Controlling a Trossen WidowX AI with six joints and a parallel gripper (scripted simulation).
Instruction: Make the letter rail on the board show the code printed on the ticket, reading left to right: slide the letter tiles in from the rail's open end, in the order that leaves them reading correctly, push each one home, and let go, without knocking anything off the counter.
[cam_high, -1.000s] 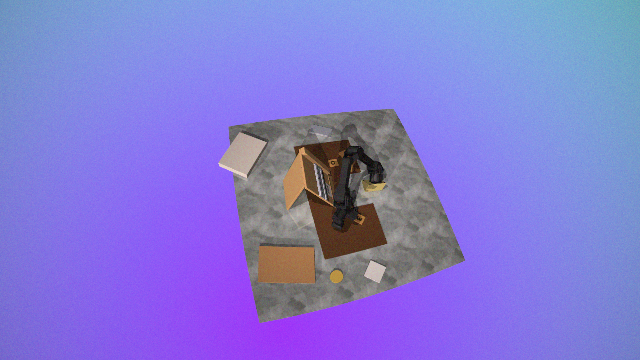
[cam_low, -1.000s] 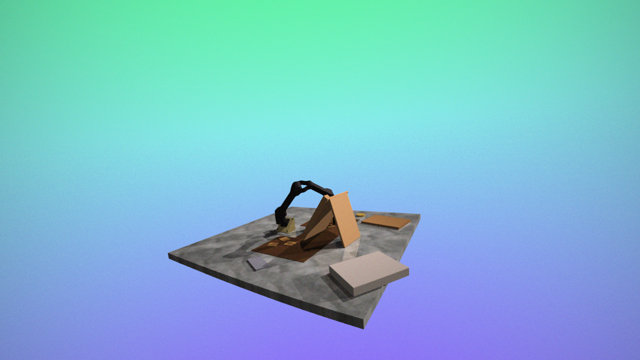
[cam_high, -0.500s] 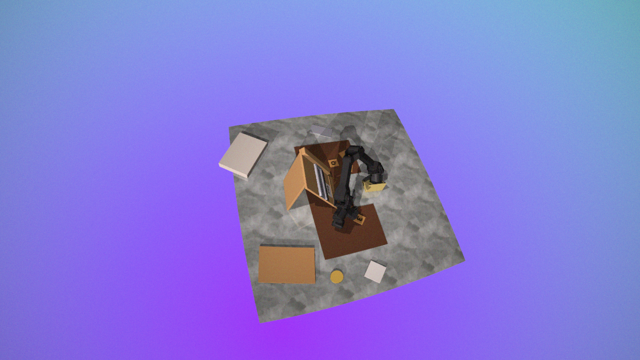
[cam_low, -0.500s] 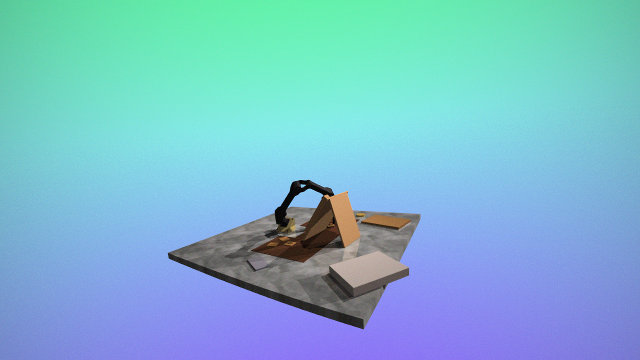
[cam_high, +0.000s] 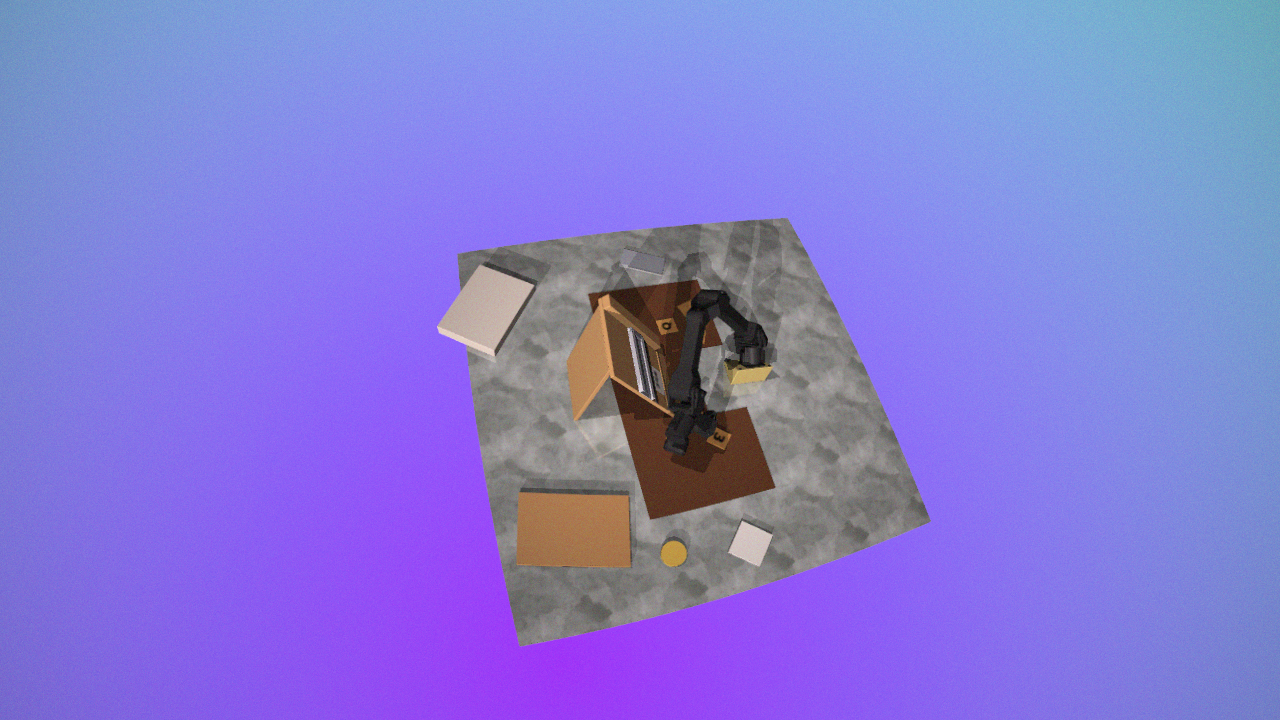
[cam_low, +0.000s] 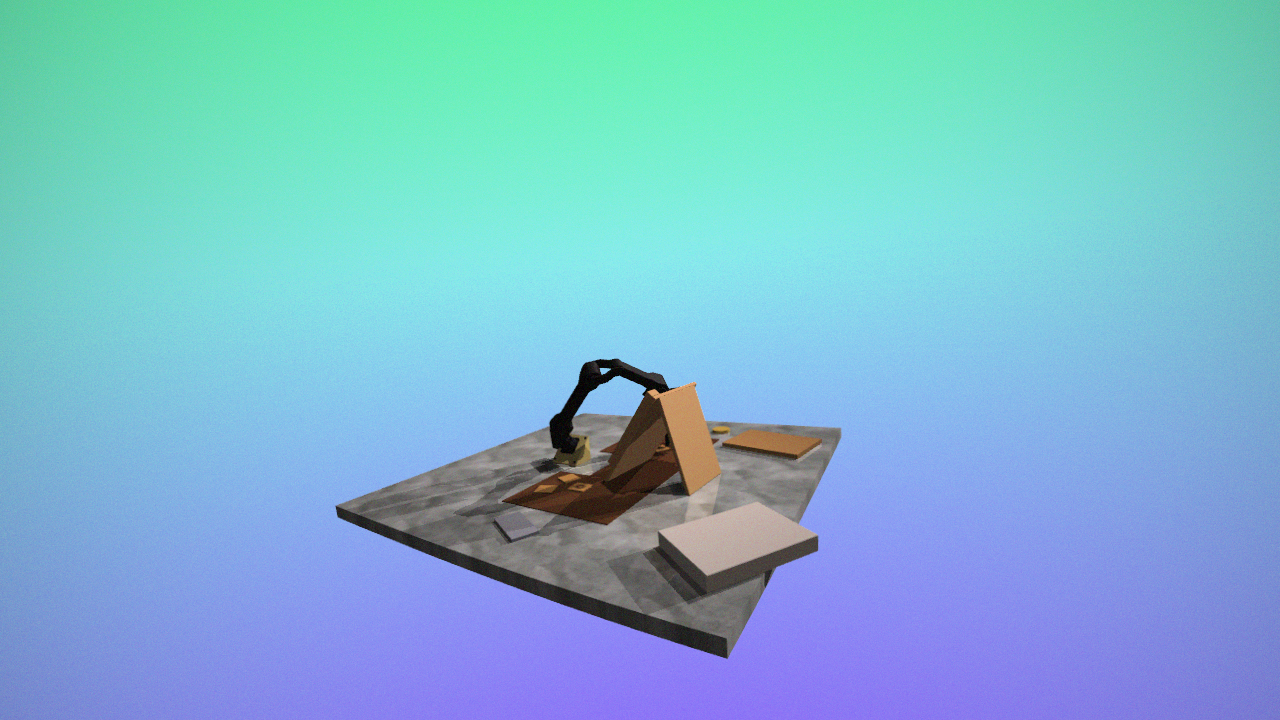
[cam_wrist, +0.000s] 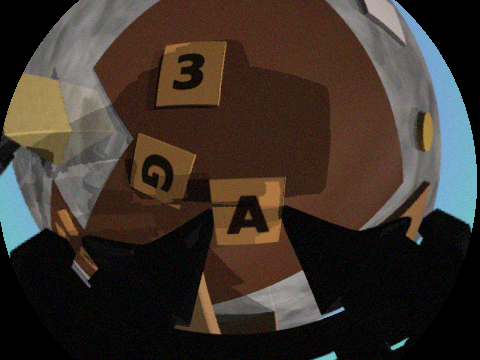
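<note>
Right now my gripper tip is 150 mm to the left of the white ticket, 60 mm below it and 40 mm short of it. Round my gripper tip: brown mat 170 mm to the right, 70 mm behind, 20 mm below; then white square 360 mm to the left, 130 mm behind, 20 mm below; then yellow disc 340 mm to the left, 90 mm ahead, 10 mm below.
</note>
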